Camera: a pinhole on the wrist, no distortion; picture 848 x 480 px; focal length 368.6 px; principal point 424.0 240.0 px. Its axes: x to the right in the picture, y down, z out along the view. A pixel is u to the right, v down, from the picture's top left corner.
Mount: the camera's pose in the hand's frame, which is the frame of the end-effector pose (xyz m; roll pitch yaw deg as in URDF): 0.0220 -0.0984 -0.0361 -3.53 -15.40 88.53
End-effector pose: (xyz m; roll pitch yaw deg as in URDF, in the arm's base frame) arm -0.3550 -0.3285 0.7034 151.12 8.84 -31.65
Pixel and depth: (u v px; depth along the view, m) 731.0 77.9 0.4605
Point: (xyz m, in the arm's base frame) -0.4328 -0.7216 0.2892
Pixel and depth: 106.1 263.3 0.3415
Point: -0.2720 -0.0157 0.2988
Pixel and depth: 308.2 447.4 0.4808
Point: -0.5882 -0.0254 0.2552
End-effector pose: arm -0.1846 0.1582 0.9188 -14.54 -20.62 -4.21
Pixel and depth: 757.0 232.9 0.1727
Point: -0.2226 0.2104 1.0790
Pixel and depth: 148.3 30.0 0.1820
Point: -0.1622 -0.0896 1.1224
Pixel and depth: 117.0 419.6 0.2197
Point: -0.3729 -0.1161 1.0682
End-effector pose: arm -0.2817 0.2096 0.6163 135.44 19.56 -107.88
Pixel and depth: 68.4 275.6 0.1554
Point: -0.1104 0.2497 0.3827
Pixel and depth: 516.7 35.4 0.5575
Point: -0.6055 0.1907 0.0625
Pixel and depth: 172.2 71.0 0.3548
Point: -0.1509 0.1845 0.1107
